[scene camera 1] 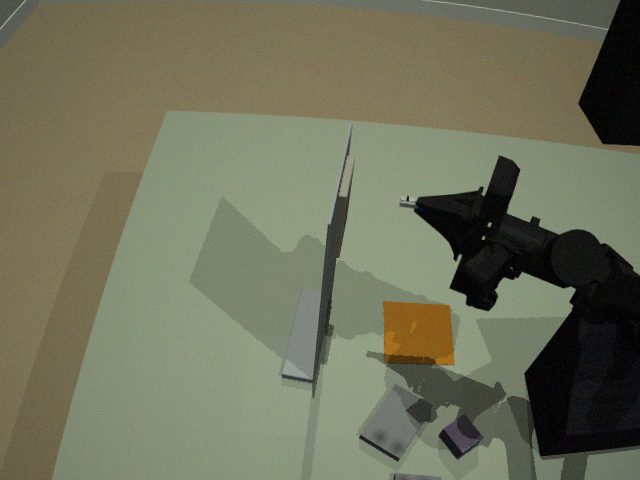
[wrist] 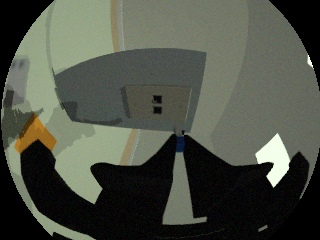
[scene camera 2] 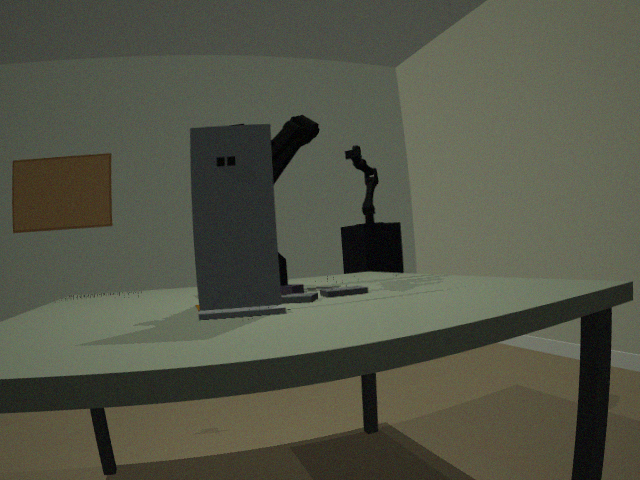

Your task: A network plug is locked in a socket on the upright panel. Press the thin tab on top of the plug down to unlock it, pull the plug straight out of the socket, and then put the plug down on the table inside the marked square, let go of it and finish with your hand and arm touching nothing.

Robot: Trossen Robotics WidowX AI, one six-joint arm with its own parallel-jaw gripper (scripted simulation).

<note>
In view: the gripper (scene camera 1: 415,203), a grey flat block (scene camera 1: 395,423), a grey upright panel (scene camera 2: 232,187) and an orange marked square (scene camera 1: 418,333).
The gripper shows as well in the wrist view (wrist: 179,138). The grey upright panel also shows in scene camera 1 (scene camera 1: 304,347) and in the wrist view (wrist: 154,88). The orange marked square also shows in the wrist view (wrist: 34,129).
</note>
